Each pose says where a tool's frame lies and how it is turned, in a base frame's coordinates. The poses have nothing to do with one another.
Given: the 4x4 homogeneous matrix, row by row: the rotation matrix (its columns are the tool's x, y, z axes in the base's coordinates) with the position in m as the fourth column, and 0 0 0 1 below. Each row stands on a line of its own.
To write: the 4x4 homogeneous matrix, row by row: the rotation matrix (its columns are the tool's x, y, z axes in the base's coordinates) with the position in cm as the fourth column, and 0 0 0 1 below. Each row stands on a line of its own. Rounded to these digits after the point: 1 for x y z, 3 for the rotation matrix.
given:
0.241, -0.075, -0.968, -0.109
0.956, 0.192, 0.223, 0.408
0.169, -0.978, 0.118, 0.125
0, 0, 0, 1
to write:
0.241, -0.075, -0.968, -10.9
0.956, 0.192, 0.223, 40.8
0.169, -0.978, 0.118, 12.5
0, 0, 0, 1

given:
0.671, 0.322, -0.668, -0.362
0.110, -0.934, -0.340, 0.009
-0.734, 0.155, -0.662, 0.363
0, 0, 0, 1
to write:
0.671, 0.322, -0.668, -36.2
0.110, -0.934, -0.340, 0.9
-0.734, 0.155, -0.662, 36.3
0, 0, 0, 1

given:
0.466, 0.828, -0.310, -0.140
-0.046, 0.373, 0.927, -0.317
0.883, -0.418, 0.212, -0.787
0, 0, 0, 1
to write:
0.466, 0.828, -0.310, -14.0
-0.046, 0.373, 0.927, -31.7
0.883, -0.418, 0.212, -78.7
0, 0, 0, 1

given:
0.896, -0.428, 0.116, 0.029
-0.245, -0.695, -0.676, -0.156
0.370, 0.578, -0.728, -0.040
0, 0, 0, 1
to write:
0.896, -0.428, 0.116, 2.9
-0.245, -0.695, -0.676, -15.6
0.370, 0.578, -0.728, -4.0
0, 0, 0, 1

